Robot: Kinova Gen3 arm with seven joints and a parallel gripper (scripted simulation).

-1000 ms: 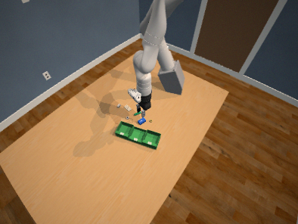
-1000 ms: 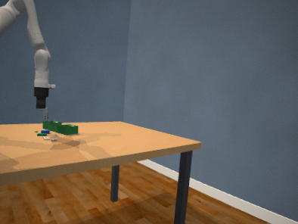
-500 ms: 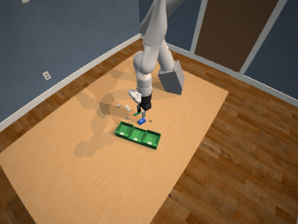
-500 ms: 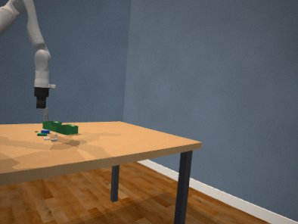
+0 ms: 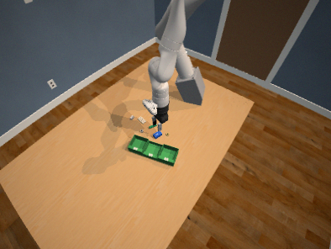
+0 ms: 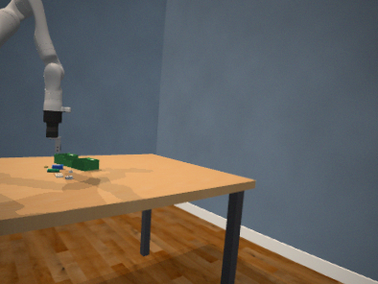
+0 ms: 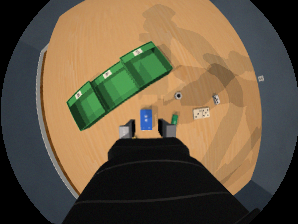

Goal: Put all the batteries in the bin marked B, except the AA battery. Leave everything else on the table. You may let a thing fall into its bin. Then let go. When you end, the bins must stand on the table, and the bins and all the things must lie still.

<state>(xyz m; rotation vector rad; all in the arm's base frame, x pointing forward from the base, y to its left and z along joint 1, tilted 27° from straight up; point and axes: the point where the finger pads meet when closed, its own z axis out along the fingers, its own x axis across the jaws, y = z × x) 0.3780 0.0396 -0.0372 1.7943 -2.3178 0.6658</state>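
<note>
Right now the blue battery is 9 cm below my hand and 1 cm behind it. Round my hand: green cylinder battery: 9 cm below, 6 cm to the right, 3 cm behind; washer-like part: 9 cm to the right, 9 cm below, 3 cm ahead; green three-part bin: 10 cm ahead, 7 cm below, 4 cm to the left.
</note>
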